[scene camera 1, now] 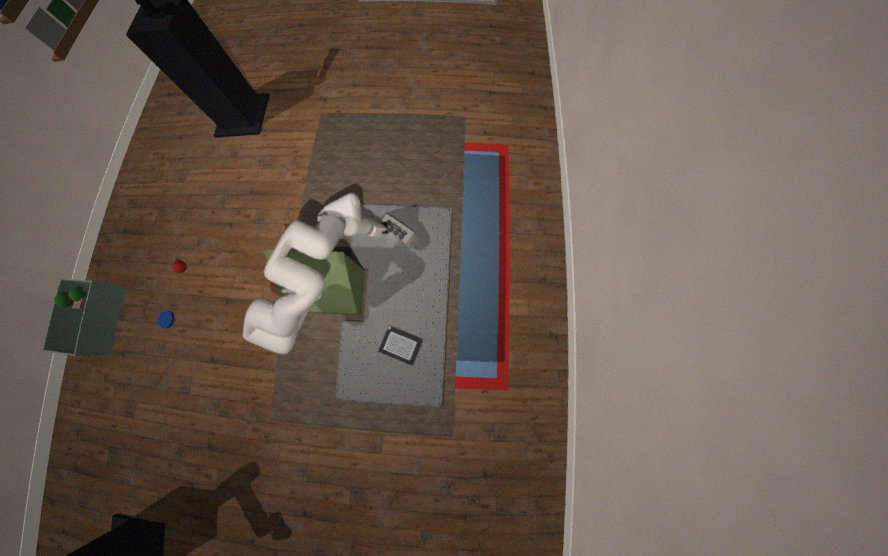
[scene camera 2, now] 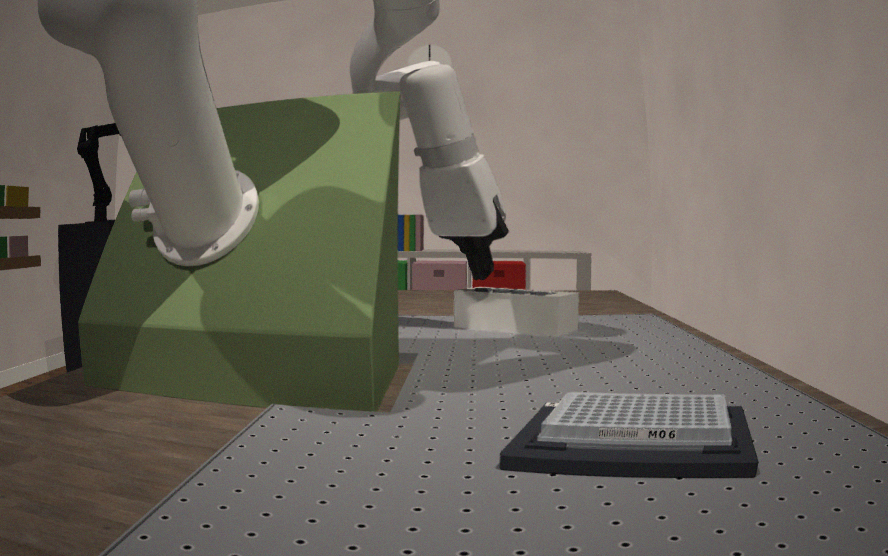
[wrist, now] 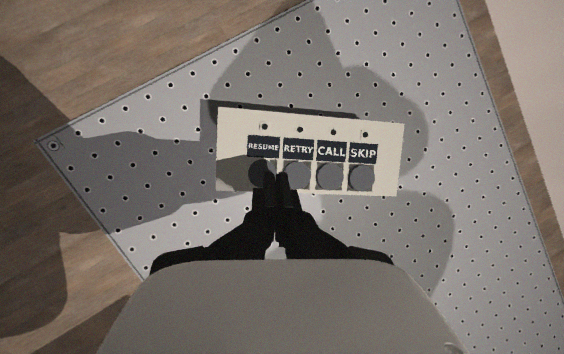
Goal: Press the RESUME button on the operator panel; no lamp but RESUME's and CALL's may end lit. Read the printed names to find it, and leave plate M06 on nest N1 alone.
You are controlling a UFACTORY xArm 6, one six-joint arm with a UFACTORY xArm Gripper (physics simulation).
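Seen in the pictures: gripper, between the fingertips: (scene camera 1: 385, 226) (scene camera 2: 484, 275) (wrist: 273, 188); arm's base, origin of its link: (scene camera 2: 204, 217).
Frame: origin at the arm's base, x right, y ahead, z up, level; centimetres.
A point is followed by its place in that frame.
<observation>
The cream operator panel (scene camera 1: 407, 239) @(y 39.8, x -25.6, z -10.4 cm) (scene camera 2: 516, 313) @(y 33.8, x -27.1, z -13.0 cm) (wrist: 387, 160) @(y 39.8, x -27.0, z -10.4 cm) has four dark lamps above printed names. From left to right in the wrist view come the RESUME button (wrist: 258, 174) @(y 29.1, x -32.2, z -10.1 cm), the RETRY button (wrist: 298, 175) @(y 31.9, x -30.3, z -10.1 cm), the CALL button (wrist: 330, 176) @(y 34.3, x -28.7, z -10.1 cm) and the SKIP button (wrist: 361, 177) @(y 36.8, x -27.1, z -10.1 cm). No lamp looks lit. My gripper (scene camera 2: 482, 277) @(y 29.6, x -30.9, z -8.1 cm) (wrist: 273, 188) @(y 29.6, x -30.9, z -8.1 cm) is shut and empty. Its tips are above the panel and overlap the gap between RESUME and RETRY in the wrist view, partly hiding RESUME. Whether they touch it cannot be told. Plate M06 (scene camera 1: 399, 345) @(y 37.8, x 21.9, z -13.1 cm) (scene camera 2: 635, 419) @(y 36.9, x 23.7, z -13.2 cm) sits on a dark nest (scene camera 2: 627, 462) @(y 35.6, x 27.6, z -14.7 cm).
The panel and nest stand on a grey perforated board (scene camera 1: 419, 294) @(y 45.7, x -1.1, z -15.7 cm) (scene camera 2: 406, 484) @(y 22.9, x 27.2, z -15.7 cm) (wrist: 370, 225) @(y 37.3, x -18.9, z -15.7 cm). A green sloped block (scene camera 1: 344, 281) @(y 17.1, x -2.9, z 3.8 cm) (scene camera 2: 314, 275) @(y 13.4, x 5.0, z -5.6 cm) carries the arm's base beside the board. A blue and red mat (scene camera 1: 481, 261) lies beyond the table edge.
</observation>
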